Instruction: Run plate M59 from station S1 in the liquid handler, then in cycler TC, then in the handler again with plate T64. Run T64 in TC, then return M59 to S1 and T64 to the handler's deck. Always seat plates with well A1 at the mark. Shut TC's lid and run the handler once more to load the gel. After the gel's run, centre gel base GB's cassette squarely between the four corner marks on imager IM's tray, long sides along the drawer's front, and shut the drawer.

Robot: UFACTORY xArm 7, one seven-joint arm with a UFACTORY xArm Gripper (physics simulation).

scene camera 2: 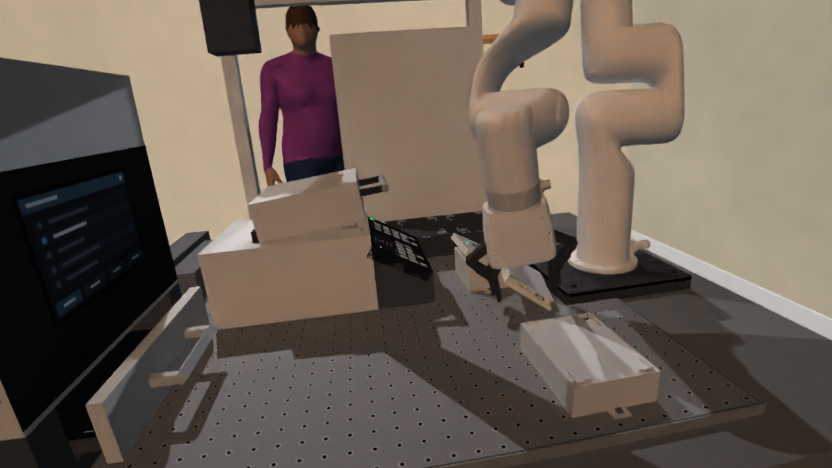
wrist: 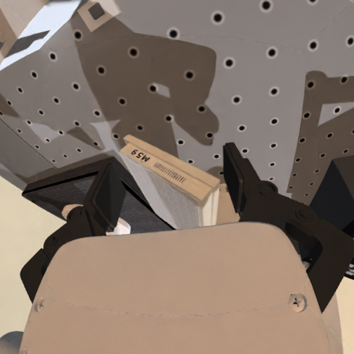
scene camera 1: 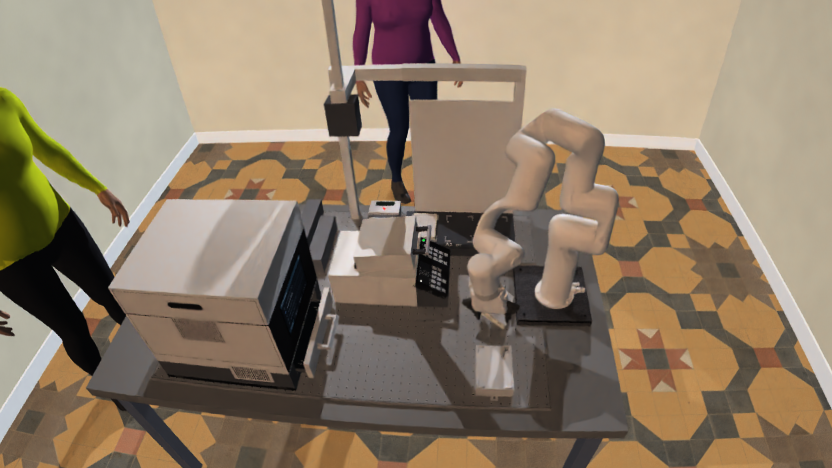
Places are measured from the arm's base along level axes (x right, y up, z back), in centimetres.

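Pixels of known places: gripper, fingertip midpoint: (scene camera 2: 525, 292) (scene camera 1: 493, 317); arm's base, link origin: (scene camera 2: 601, 261) (scene camera 1: 554, 293).
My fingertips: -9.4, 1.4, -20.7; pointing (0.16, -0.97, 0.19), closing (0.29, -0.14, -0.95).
Note:
For each thing: its top centre in the pictures, then the offset to it from my fingertips, as dx, dy, dz. "*": a spot on its surface instead. Level surfaces: height alone.
- Plate M59, top centre: (scene camera 2: 524, 261) (scene camera 1: 499, 298) +4.4, +3.4, +1.9
- low pale unit, top centre: (scene camera 2: 477, 238) +14.0, +5.4, -2.7
- pale box with corner pieces, top centre: (scene camera 2: 582, 342) (scene camera 1: 494, 366) -18.2, +1.5, -1.7
- cycler, surface spot: (scene camera 2: 290, 285) (scene camera 1: 372, 291) * +8.3, +4.1, -36.4
- imager's drawer, surface spot: (scene camera 2: 148, 372) (scene camera 1: 316, 344) * -10.9, +3.8, -51.4
- large imager-like cabinet, top centre: (scene camera 1: 205, 242) -3.1, +37.4, -76.1
- black marked deck, surface height: dy +2.0
- tall panel, surface spot: (scene camera 2: 401, 116) * +47.5, +27.6, -8.5
- keypad, top centre: (scene camera 2: 398, 244) (scene camera 1: 433, 271) +13.7, +6.6, -17.5
- post, top centre: (scene camera 2: 221, 9) (scene camera 1: 335, 79) +52.3, +54.0, -46.2
Plate M59 (scene camera 1: 493, 319) (scene camera 2: 528, 292) (wrist: 170, 172) is tilted, its labelled side facing the wrist view. It overlaps a low pale unit (scene camera 2: 470, 270) with a green light; what bears it is hidden. My gripper (scene camera 1: 495, 314) (scene camera 2: 523, 287) (wrist: 169, 168) is open, its fingers on either side of M59 with gaps. A pale box with corner pieces (scene camera 1: 494, 382) (scene camera 2: 616, 400), perhaps S1, stands in front with no plate visible on it. The cycler (scene camera 1: 375, 291) (scene camera 2: 290, 285) has its lid (scene camera 1: 384, 239) (scene camera 2: 308, 206) over it; whether fully shut is unclear. The imager's drawer (scene camera 1: 315, 340) (scene camera 2: 148, 372) stands out. T64 cannot be identified.
The large imager-like cabinet (scene camera 1: 203, 250) (scene camera 2: 69, 232) stands left. A black marked deck (scene camera 1: 494, 224) (scene camera 2: 407, 227) and tall panel (scene camera 1: 465, 151) (scene camera 2: 401, 116) are behind. A keypad (scene camera 1: 433, 270) (scene camera 2: 400, 247) juts toward the gripper's side. A post (scene camera 1: 349, 174) (scene camera 2: 238, 116) rises behind the cycler.

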